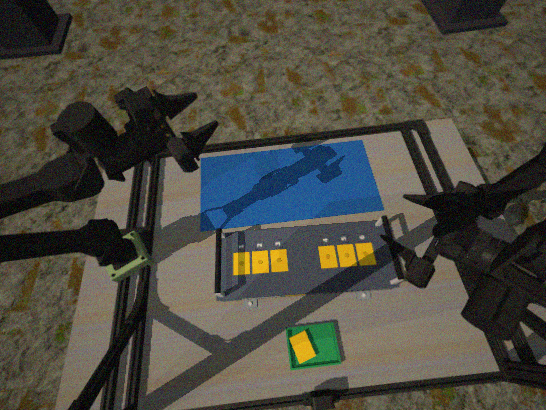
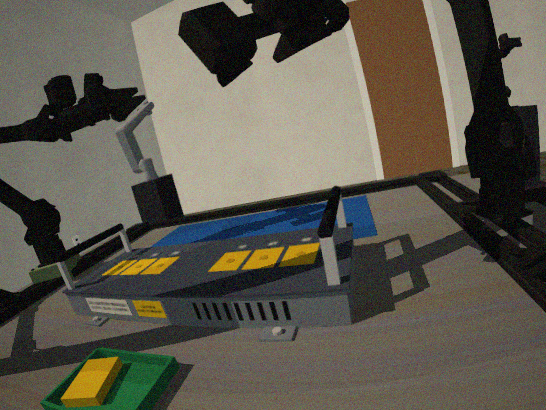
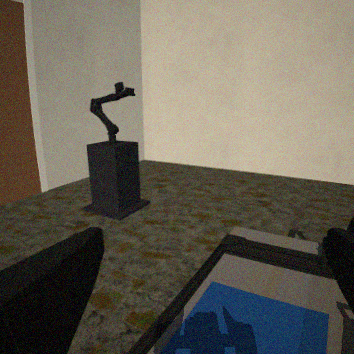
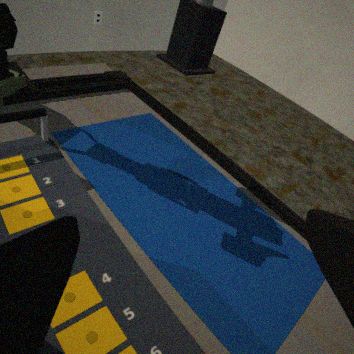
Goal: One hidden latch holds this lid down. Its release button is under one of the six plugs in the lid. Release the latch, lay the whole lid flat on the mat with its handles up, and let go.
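Frame: origin at the left arm's base, x ahead, y right, z down, level; centimetres.
Where they show: left gripper, fingertip midpoint: (image 1: 206,108) (image 2: 141,93) (image 3: 215,239); right gripper, fingertip midpoint: (image 1: 391,215) (image 2: 250,71) (image 4: 193,225); left arm's base, link origin: (image 1: 122,254) (image 2: 53,260); right arm's base, link origin: (image 2: 502,213).
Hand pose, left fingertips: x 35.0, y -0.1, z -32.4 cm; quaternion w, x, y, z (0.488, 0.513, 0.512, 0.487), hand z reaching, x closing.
Note:
Each offset is from my left fingertips to the top centre of the thing. "pt": to the spot under its first point. Level surfaces: height alone.
The dark grey lid @[pt dx +6.1, dy +26.5, dz +32.8 cm] (image 1: 303,250) (image 2: 192,260) sits on its box, with a black-barred handle at each end, left (image 1: 218,260) (image 2: 92,242) and right (image 1: 392,247) (image 2: 328,212). All six yellow plugs are in it: numbers 1 to 3 at the left, 4 to 6 at the right. The blue mat @[dz +37.5 cm] (image 1: 367,190) (image 2: 364,210) (image 3: 285,312) (image 4: 127,200) lies behind the box. My left gripper (image 1: 207,108) (image 3: 215,239) is open and empty, high near the mat's left back corner. My right gripper (image 1: 394,216) (image 2: 250,72) (image 4: 193,225) is open and empty, high above the lid's right end.
A green tray @[pt dx +0.8, dy +47.3, dz +36.0 cm] (image 1: 338,332) (image 2: 172,364) in front of the box holds a loose yellow block @[dx -7.5, dy +45.0, dz +36.0 cm] (image 1: 303,346) (image 2: 91,382). Tabs with bolts (image 1: 251,303) (image 1: 363,295) stick out at the box's front foot. Black rails border the table. A pale green bracket (image 1: 134,270) is at the left.

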